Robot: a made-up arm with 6 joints. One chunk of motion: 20 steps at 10 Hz.
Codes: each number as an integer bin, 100 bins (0 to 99) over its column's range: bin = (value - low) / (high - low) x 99, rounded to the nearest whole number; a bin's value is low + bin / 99 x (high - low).
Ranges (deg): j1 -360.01..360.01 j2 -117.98..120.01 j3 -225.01..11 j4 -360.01..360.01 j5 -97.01..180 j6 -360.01..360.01
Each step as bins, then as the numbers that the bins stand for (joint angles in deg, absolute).
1 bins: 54 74 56 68 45 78
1 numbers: 32.73 59.91 -91.51 134.55 28.90 207.28
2 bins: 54 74 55 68 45 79
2 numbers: 32.73 59.91 -93.89 134.55 28.90 214.55
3 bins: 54 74 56 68 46 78
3 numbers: 32.73 59.91 -91.51 134.55 31.70 207.28
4 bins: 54 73 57 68 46 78
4 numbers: 32.73 57.51 -89.13 134.55 31.70 207.28
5 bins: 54 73 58 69 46 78
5 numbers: 32.73 57.51 -86.74 141.82 31.70 207.28
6 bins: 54 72 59 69 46 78
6 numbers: 32.73 55.10 -84.36 141.82 31.70 207.28
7 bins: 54 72 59 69 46 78
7 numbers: 32.73 55.10 -84.36 141.82 31.70 207.28
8 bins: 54 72 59 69 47 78
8 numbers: 32.73 55.10 -84.36 141.82 34.50 207.28
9 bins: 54 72 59 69 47 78
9 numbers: 32.73 55.10 -84.36 141.82 34.50 207.28
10 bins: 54 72 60 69 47 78
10 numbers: 32.73 55.10 -81.97 141.82 34.50 207.28
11 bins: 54 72 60 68 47 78
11 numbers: 32.73 55.10 -81.97 134.55 34.50 207.28
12 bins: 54 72 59 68 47 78
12 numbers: 32.73 55.10 -84.36 134.55 34.50 207.28
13 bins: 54 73 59 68 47 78
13 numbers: 32.73 57.51 -84.36 134.55 34.50 207.28
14 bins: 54 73 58 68 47 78
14 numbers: 32.73 57.51 -86.74 134.55 34.50 207.28
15 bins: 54 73 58 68 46 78
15 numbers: 32.73 57.51 -86.74 134.55 31.70 207.28
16 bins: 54 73 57 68 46 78
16 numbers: 32.73 57.51 -89.13 134.55 31.70 207.28
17 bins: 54 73 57 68 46 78
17 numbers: 32.73 57.51 -89.13 134.55 31.70 207.28
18 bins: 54 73 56 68 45 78
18 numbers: 32.73 57.51 -91.51 134.55 28.90 207.28
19 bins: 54 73 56 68 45 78
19 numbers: 32.73 57.51 -91.51 134.55 28.90 207.28
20 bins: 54 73 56 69 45 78
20 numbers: 32.73 57.51 -91.51 141.82 28.90 207.28
